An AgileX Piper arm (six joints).
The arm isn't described. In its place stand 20 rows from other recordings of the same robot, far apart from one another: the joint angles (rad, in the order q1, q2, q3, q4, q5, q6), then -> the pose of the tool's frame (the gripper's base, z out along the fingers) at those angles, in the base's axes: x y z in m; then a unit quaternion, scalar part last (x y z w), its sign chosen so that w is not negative.
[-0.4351 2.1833 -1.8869 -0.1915 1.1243 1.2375] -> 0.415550 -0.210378 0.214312 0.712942 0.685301 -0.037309 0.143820
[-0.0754 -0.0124 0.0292 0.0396 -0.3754 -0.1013] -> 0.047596 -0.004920 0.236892 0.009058 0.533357 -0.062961 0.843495
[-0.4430 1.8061 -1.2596 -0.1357 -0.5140 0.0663] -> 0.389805 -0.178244 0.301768 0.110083 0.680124 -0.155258 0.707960
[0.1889 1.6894 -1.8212 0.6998 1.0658 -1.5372] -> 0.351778 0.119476 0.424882 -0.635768 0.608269 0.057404 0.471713
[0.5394 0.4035 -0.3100 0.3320 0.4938 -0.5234] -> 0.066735 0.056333 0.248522 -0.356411 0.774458 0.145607 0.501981
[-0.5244 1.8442 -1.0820 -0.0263 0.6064 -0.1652] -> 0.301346 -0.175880 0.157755 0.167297 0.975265 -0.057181 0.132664
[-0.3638 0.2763 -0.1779 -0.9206 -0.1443 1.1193] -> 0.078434 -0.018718 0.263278 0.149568 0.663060 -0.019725 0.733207
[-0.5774 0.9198 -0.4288 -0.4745 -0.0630 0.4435] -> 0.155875 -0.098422 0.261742 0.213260 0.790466 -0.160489 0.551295
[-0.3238 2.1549 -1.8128 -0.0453 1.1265 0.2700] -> 0.428550 -0.147751 0.206044 0.283754 0.953989 -0.023813 0.093928
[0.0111 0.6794 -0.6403 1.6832 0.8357 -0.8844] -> 0.113816 0.068342 0.374995 -0.040233 0.663856 0.528725 0.527377
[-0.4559 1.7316 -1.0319 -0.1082 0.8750 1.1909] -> 0.274072 -0.142792 0.179054 0.709388 0.702281 -0.025108 0.054218
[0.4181 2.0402 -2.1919 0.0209 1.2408 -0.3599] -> 0.410169 0.184205 0.361436 -0.363563 0.888239 0.018599 0.280192
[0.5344 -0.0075 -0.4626 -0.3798 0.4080 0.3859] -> 0.012948 -0.007891 0.326496 -0.103649 0.634731 0.169074 0.746851
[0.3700 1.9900 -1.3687 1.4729 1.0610 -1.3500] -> 0.355077 0.222507 0.227218 -0.342931 0.737106 0.517957 0.266071
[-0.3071 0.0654 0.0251 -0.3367 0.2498 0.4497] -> 0.054614 -0.025117 0.179624 0.192253 0.762430 -0.088814 0.611434
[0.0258 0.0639 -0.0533 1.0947 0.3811 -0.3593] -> 0.053589 0.031476 0.211678 0.138106 0.728279 0.351897 0.571581
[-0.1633 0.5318 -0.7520 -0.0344 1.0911 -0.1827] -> 0.071544 -0.014602 0.332120 -0.010437 0.923359 -0.082880 0.374740
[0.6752 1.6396 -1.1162 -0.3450 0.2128 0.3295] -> 0.290908 0.224619 0.262091 -0.283903 0.846140 0.117109 0.435582
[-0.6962 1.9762 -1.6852 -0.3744 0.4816 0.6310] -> 0.349137 -0.311904 0.283320 0.458535 0.768456 -0.162192 0.415831
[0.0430 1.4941 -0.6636 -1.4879 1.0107 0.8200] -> 0.250702 -0.066115 0.216613 -0.102584 0.833702 -0.517210 0.164046
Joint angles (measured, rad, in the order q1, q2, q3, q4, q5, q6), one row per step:
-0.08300, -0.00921, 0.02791, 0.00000, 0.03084, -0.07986
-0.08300, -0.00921, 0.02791, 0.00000, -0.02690, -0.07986
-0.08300, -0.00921, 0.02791, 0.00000, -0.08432, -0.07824
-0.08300, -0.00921, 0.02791, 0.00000, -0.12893, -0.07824
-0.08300, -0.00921, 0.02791, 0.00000, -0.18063, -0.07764
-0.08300, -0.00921, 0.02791, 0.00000, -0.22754, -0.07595
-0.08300, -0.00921, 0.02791, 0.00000, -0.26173, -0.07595
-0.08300, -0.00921, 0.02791, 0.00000, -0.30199, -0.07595
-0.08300, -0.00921, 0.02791, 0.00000, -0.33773, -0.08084
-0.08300, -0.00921, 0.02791, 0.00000, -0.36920, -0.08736
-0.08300, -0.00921, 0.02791, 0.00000, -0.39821, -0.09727
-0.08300, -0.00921, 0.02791, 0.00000, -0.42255, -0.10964
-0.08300, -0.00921, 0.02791, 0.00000, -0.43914, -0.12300
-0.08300, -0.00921, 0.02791, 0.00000, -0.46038, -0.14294
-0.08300, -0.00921, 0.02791, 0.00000, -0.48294, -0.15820
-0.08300, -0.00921, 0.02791, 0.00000, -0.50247, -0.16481
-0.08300, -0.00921, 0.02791, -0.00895, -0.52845, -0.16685
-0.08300, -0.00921, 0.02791, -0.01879, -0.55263, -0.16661
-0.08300, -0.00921, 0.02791, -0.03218, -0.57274, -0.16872
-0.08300, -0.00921, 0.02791, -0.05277, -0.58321, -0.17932
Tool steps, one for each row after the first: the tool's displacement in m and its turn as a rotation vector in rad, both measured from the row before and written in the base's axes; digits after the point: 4 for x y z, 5 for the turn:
-0.0003, 0.0000, 0.0052, -0.00479, -0.05754, 0.00000
-0.0006, 0.0001, 0.0052, -0.00316, -0.05736, 0.00020
-0.0007, 0.0001, 0.0040, -0.00370, -0.04446, 0.00000
-0.0010, 0.0001, 0.0046, -0.00370, -0.05157, 0.00013
-0.0011, 0.0001, 0.0041, -0.00227, -0.04688, 0.00046
-0.0010, 0.0001, 0.0030, -0.00283, -0.03407, 0.00000
-0.0013, 0.0001, 0.0034, -0.00334, -0.04012, 0.00000
-0.0012, 0.0001, 0.0030, -0.00747, -0.03524, -0.00185
-0.0012, 0.0001, 0.0026, -0.00854, -0.03087, -0.00267
-0.0011, 0.0001, 0.0024, -0.01129, -0.02817, -0.00433
-0.0010, 0.0001, 0.0020, -0.01296, -0.02335, -0.00570
-0.0007, 0.0001, 0.0013, -0.01306, -0.01556, -0.00640
-0.0010, 0.0001, 0.0017, -0.01902, -0.01973, -0.00988
-0.0011, 0.0001, 0.0018, -0.01491, -0.02140, -0.00785
-0.0009, 0.0001, 0.0015, -0.00720, -0.01900, -0.00352
-0.0013, 0.0005, 0.0020, -0.01276, -0.02501, -0.00162
-0.0012, 0.0006, 0.0018, -0.01161, -0.02329, -0.00020
-0.0010, 0.0008, 0.0015, -0.01671, -0.01881, -0.00165
-0.0005, 0.0011, 0.0007, -0.02982, -0.00826, -0.00735

